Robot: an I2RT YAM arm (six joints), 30 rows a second.
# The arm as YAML. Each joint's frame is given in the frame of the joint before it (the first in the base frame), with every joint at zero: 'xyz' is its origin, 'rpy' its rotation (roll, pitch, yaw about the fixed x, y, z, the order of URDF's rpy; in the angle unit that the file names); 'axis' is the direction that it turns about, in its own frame. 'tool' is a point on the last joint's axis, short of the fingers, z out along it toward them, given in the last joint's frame.
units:
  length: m
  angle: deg
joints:
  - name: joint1
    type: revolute
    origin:
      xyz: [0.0, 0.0, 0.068]
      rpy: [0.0, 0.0, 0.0]
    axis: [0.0, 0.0, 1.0]
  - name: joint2
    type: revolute
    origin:
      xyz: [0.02, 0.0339, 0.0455]
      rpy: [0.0, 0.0, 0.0]
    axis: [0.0, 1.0, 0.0]
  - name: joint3
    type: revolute
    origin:
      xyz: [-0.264, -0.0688, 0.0]
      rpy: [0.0, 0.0, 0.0]
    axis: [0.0, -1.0, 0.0]
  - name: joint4
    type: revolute
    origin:
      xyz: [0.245, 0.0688, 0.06]
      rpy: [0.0, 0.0, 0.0]
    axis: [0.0, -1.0, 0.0]
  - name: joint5
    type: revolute
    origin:
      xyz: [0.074, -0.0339, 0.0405]
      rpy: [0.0, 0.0, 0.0]
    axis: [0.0, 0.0, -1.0]
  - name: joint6
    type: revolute
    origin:
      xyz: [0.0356, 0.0, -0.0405]
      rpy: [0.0, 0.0, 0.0]
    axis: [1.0, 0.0, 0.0]
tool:
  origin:
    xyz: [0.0, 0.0, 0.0]
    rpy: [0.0, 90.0, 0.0]
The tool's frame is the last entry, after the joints.
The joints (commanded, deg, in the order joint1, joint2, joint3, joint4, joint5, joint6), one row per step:
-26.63, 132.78, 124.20, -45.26, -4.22, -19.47
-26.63, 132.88, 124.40, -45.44, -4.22, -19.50
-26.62, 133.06, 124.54, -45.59, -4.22, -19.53
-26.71, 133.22, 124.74, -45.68, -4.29, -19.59
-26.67, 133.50, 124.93, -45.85, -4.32, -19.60
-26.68, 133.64, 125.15, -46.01, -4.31, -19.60
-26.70, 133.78, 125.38, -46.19, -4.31, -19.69
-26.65, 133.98, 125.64, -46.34, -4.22, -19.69
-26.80, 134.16, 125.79, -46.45, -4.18, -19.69
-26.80, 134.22, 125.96, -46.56, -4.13, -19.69
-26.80, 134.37, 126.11, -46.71, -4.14, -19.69
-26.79, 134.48, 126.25, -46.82, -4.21, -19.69
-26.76, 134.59, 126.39, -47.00, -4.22, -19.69
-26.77, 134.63, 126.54, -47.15, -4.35, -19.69
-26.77, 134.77, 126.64, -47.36, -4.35, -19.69
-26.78, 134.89, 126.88, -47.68, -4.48, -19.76
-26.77, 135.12, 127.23, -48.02, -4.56, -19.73
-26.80, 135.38, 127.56, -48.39, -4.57, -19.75
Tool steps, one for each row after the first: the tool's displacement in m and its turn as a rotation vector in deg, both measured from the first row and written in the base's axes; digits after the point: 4 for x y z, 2 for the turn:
0.0002, -0.0001, 0.0000, 0.02, 0.08, 0.02
0.0005, -0.0001, -0.0009, 0.09, 0.25, 0.06
0.0005, -0.0010, -0.0013, 0.13, 0.28, 0.06
0.0012, -0.0009, -0.0029, 0.26, 0.51, 0.12
0.0015, -0.0012, -0.0031, 0.29, 0.58, 0.11
0.0016, -0.0015, -0.0032, 0.28, 0.68, 0.16
0.0023, -0.0013, -0.0037, 0.25, 0.79, 0.16
0.0020, -0.0027, -0.0045, 0.29, 0.93, -0.02
0.0021, -0.0028, -0.0043, 0.25, 0.95, -0.04
0.0024, -0.0030, -0.0049, 0.33, 1.08, -0.04
0.0026, -0.0029, -0.0052, 0.42, 1.13, 0.01
0.0028, -0.0027, -0.0056, 0.49, 1.26, 0.05
0.0028, -0.0028, -0.0053, 0.60, 1.25, 0.11
0.0029, -0.0028, -0.0062, 0.72, 1.47, 0.11
0.0029, -0.0028, -0.0063, 0.86, 1.61, 0.24
0.0033, -0.0028, -0.0067, 1.04, 1.77, 0.27
0.0035, -0.0032, -0.0076, 1.17, 2.04, 0.26

